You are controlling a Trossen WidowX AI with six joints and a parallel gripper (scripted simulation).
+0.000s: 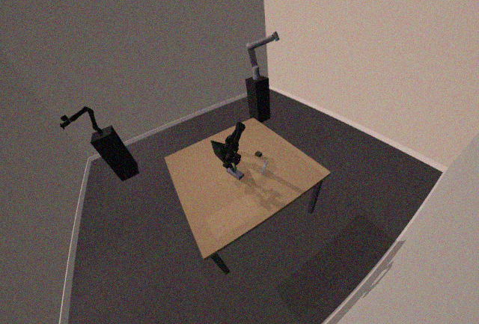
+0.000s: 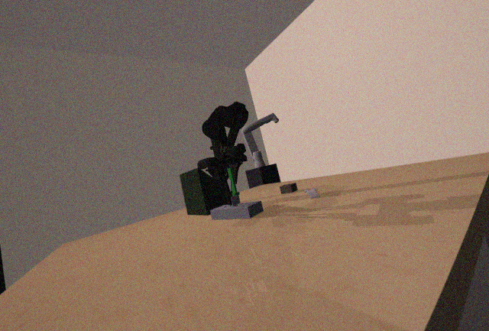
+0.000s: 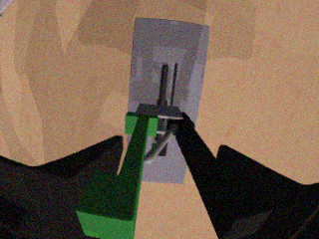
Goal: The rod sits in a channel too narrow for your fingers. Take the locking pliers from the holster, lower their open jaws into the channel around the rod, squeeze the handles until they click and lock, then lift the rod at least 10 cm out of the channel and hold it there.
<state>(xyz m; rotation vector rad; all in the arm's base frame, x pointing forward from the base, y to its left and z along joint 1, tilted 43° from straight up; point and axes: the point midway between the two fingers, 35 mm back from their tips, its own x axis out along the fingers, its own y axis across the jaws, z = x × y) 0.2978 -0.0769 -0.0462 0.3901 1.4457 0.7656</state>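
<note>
The dark handle is 20 mm to the right of my gripper tip. From my gripper tip the other things lie so: grey channel block (80 mm below); then grey piece (100 mm ahead, 290 mm to the left, 100 mm below); then dark rod (10 mm to the left, 90 mm below).
</note>
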